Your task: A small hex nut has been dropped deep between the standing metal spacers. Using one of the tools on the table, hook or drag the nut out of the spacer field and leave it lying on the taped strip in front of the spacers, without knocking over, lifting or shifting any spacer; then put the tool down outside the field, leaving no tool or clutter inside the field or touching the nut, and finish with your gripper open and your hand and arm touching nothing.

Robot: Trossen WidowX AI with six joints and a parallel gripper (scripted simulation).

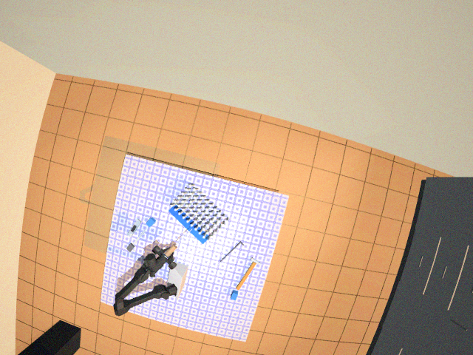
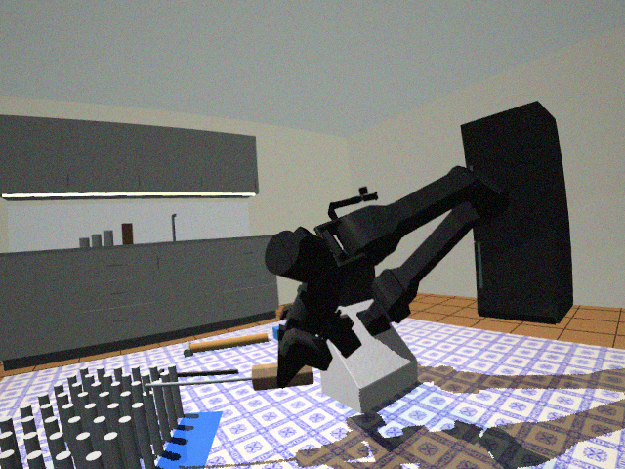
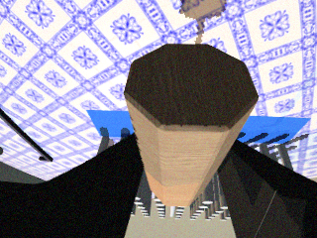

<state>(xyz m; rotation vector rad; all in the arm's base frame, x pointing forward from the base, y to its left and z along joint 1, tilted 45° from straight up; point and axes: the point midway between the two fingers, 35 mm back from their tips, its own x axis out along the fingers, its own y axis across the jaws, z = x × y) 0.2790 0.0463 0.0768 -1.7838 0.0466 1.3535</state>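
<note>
My gripper tip is 17 cm short of the blue taped strip, 13 cm above it and 5 cm to the left of it.
</note>
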